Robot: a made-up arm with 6 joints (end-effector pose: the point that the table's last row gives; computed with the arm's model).
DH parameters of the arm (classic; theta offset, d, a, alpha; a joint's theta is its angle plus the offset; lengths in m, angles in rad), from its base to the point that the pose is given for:
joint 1: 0 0.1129 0 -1.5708
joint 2: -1.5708 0 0.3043 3.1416
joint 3: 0 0 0 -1.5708
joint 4: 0 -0.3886 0 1.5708
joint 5: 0 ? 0 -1.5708
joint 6: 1.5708 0 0 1.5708
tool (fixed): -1.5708 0 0 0
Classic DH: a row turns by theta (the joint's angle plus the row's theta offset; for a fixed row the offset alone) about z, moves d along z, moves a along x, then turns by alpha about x.
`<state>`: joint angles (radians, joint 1 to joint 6).
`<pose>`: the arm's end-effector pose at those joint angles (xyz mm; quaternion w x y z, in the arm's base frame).
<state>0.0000 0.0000 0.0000 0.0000 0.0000 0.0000</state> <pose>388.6 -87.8 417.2 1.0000 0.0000 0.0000 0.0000</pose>
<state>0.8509 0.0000 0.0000 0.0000 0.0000 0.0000</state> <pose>322.2 234.3 417.2 0.9109 0.0000 0.0000 0.4127</pose>
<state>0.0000 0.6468 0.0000 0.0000 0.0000 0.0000</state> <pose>493.5 -87.8 121.6 0.9482 0.0000 0.3178 0.0000</pose>
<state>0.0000 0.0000 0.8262 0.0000 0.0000 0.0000</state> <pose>263.3 -87.8 703.0 0.9159 0.0000 -0.4015 0.0000</pose>
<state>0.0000 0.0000 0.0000 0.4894 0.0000 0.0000</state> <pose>388.6 -77.5 458.5 0.9702 -0.2423 0.0000 0.0000</pose>
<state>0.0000 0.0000 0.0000 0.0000 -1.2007 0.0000</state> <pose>388.6 -87.8 417.2 0.8251 0.0000 0.5649 0.0000</pose>
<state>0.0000 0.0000 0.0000 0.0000 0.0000 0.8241</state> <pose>388.6 -87.8 417.2 0.9163 -0.4005 0.0000 0.0000</pose>
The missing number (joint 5, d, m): 0.0878
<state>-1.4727 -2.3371 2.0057 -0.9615 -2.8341 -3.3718</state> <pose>-91.8 419.8 -434.5 0.6725 0.4246 -0.5586 0.2355</pose>
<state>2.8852 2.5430 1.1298 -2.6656 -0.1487 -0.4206</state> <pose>-206.2 -26.6 -528.6 0.5914 0.0604 0.8005 -0.0761</pose>
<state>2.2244 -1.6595 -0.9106 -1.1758 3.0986 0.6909</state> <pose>4.5 49.7 291.2 0.5811 0.6356 0.0193 -0.5079</pose>
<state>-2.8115 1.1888 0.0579 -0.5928 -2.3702 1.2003</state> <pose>-405.3 -61.9 -146.2 0.6612 0.7196 -0.1770 0.1170</pose>
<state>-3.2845 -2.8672 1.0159 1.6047 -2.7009 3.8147</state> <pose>306.2 -47.1 -507.2 0.4344 -0.0818 -0.7756 0.4505</pose>
